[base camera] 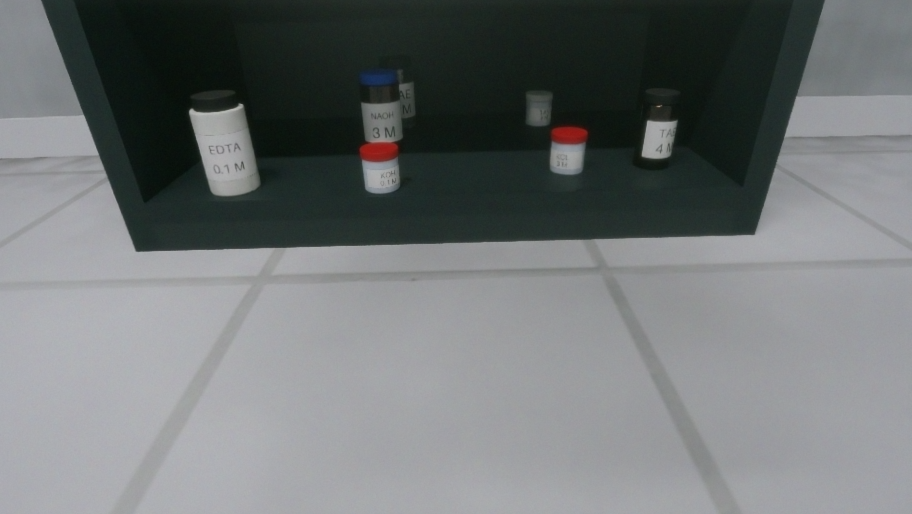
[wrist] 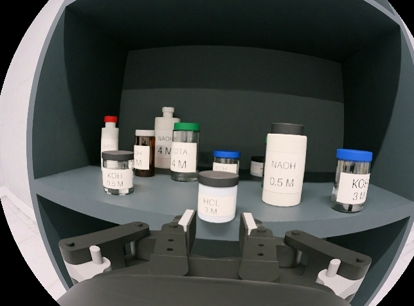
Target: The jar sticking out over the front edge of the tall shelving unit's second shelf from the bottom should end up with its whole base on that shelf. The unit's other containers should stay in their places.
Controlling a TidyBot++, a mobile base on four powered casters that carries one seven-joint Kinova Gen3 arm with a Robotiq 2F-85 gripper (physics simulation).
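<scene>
The HCL 3 M jar [wrist: 218, 197], white with a dark grey lid, stands upright in the wrist view and sticks out over the front edge of the second shelf [wrist: 160, 207]. My gripper [wrist: 217, 223] is partly open with nothing between its fingers. Its fingertips are just in front of the jar, one to each side of its lower part as seen from the wrist. The gap between the tips looks a little wider than the jar. The gripper does not show in the base camera view.
A white NAOH 0.5 M bottle [wrist: 283, 167] stands close right of the jar, a blue-lidded KOH jar [wrist: 226, 161] behind it, and a green-lidded jar [wrist: 185, 152] behind left. A KOH 0.5 M jar [wrist: 118, 172] stands left, a KOH 3 M jar [wrist: 351, 181] right. The bottom shelf [base camera: 472, 204] holds several containers.
</scene>
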